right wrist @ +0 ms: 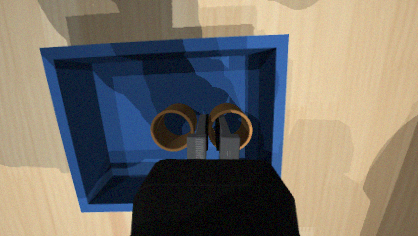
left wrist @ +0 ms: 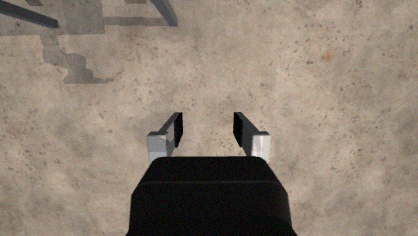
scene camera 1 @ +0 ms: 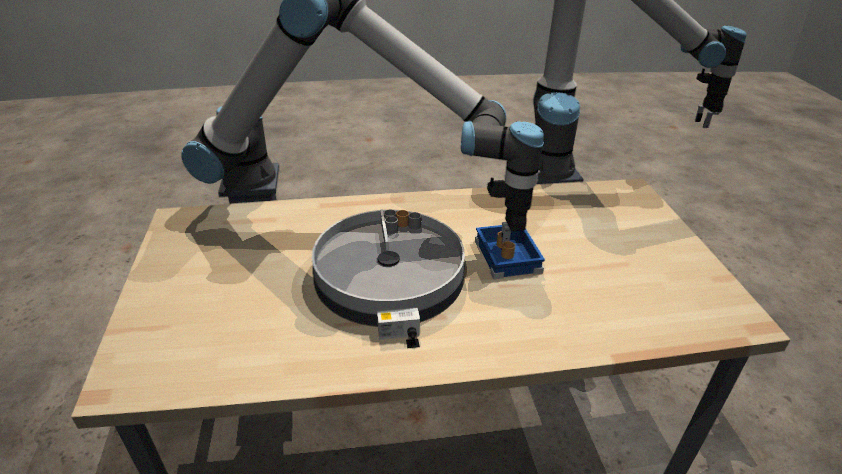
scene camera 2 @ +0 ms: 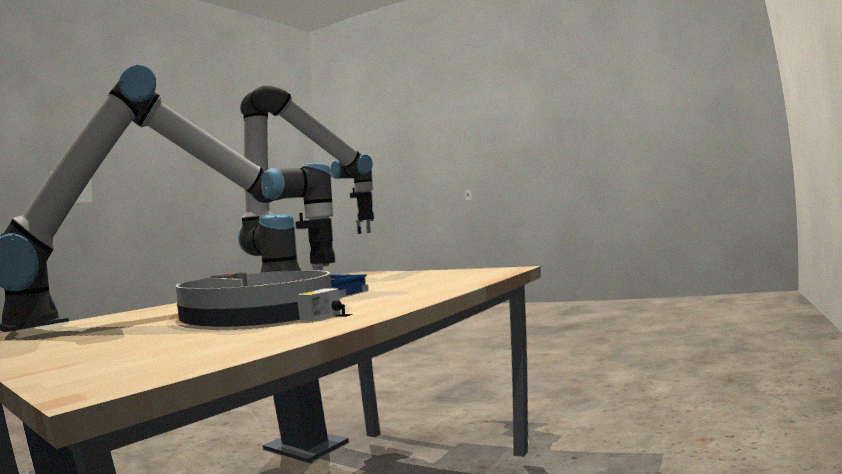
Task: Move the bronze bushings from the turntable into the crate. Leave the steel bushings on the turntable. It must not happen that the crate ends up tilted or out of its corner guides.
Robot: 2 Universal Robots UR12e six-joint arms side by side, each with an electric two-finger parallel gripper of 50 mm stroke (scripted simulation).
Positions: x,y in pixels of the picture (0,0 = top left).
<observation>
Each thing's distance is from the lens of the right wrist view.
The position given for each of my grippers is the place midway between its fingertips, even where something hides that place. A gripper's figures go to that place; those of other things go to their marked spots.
my right gripper (right wrist: pixel 211 125): 17 cm
blue crate (right wrist: pixel 105 96): 21 cm
bronze bushing (right wrist: pixel 166 140): 17 cm
The marked spots on the bronze bushing and the blue crate are 8 cm apart.
</observation>
